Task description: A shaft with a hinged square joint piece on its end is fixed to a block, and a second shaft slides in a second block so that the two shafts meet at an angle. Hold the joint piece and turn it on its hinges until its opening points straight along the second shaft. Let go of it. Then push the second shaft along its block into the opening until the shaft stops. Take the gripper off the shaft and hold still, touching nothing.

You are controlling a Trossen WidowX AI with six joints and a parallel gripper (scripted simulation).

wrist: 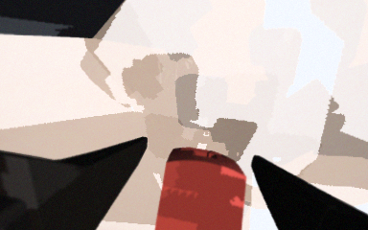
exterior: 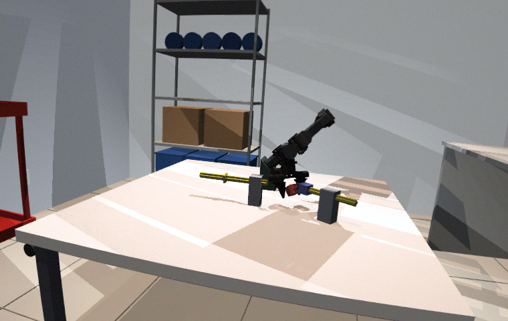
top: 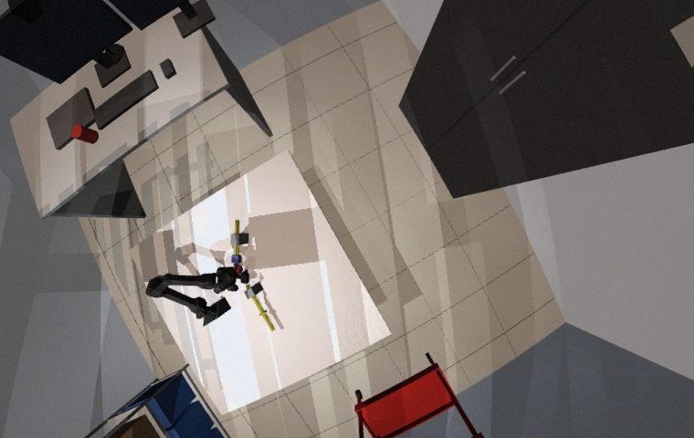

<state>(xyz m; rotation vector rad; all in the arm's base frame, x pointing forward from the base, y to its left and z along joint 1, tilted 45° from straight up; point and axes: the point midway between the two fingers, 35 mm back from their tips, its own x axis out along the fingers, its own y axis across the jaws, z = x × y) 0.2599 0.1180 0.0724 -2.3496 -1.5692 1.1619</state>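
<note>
Now: the red joint piece 3 cm above my gripper tip.
</note>
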